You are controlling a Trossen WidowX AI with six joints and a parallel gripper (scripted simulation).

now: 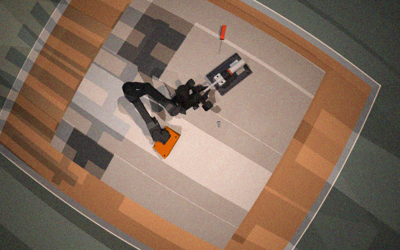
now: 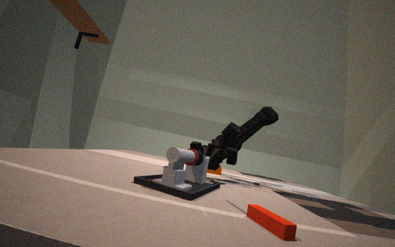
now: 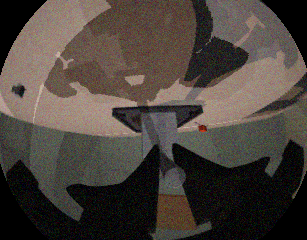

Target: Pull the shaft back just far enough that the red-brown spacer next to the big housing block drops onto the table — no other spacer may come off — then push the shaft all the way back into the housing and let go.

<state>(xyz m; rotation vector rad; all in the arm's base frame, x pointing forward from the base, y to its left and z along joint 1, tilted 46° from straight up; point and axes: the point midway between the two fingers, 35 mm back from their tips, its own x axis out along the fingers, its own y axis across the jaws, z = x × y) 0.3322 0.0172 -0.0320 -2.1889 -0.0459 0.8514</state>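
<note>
My gripper tip is 6 cm short of the light shaft, 2 cm to the left of it and 2 cm below it. Round my gripper tip: small grey piece (17 cm to the right, 12 cm behind, 6 cm below); dark spacer (12 cm ahead, 3 cm to the right, 2 cm above); red-brown spacer (13 cm ahead, 3 cm to the right, 2 cm above).
</note>
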